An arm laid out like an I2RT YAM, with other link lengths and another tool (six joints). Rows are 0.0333 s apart.
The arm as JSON. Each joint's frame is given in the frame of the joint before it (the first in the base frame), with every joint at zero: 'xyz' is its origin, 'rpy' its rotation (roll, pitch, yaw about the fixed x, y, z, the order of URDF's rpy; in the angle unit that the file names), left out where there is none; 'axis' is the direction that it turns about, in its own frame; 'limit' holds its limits. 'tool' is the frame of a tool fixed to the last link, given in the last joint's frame.
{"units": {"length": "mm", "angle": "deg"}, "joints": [
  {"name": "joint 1", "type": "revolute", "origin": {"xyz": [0.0, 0.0, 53.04]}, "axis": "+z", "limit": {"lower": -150.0, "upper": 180.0}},
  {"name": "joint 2", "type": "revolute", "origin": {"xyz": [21.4, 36.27, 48.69]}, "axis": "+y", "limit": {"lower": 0.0, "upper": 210.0}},
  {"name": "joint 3", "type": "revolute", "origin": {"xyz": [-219.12, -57.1, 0.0]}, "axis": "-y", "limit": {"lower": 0.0, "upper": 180.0}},
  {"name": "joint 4", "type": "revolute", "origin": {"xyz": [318.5, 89.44, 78.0]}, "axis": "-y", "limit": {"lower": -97.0, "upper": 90.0}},
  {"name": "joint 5", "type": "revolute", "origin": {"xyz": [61.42, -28.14, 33.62]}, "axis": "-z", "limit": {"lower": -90.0, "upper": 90.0}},
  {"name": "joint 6", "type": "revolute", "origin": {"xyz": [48.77, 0.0, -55.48]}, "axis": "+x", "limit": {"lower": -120.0, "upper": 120.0}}
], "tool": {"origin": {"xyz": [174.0, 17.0, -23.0], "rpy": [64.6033, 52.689, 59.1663]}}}
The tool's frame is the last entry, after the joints.
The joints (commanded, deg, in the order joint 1, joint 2, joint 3, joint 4, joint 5, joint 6), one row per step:
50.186, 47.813, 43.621, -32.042, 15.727, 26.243
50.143, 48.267, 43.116, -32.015, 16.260, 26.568
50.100, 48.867, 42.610, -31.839, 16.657, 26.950
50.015, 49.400, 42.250, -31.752, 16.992, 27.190
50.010, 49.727, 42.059, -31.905, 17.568, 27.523
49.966, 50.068, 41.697, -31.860, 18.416, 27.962
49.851, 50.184, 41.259, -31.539, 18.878, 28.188
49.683, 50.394, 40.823, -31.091, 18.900, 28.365
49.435, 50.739, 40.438, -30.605, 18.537, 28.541
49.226, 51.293, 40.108, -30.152, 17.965, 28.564
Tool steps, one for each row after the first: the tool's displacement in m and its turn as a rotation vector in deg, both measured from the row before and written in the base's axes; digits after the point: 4 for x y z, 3 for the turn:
0.0010, -0.0024, -0.0073, -0.690, 0.487, -0.657
0.0009, -0.0017, -0.0077, -0.600, 0.564, -0.581
0.0009, -0.0018, -0.0063, -0.583, 0.451, -0.490
0.0008, -0.0024, -0.0041, -0.514, 0.277, -0.652
0.0018, -0.0033, -0.0048, -0.544, 0.165, -0.962
0.0016, -0.0020, -0.0033, -0.210, 0.000, -0.606
0.0011, -0.0006, -0.0038, -0.034, 0.177, -0.294
0.0007, 0.0003, -0.0043, 0.093, 0.398, -0.082
-0.0001, 0.0010, -0.0054, -0.066, 0.574, 0.208

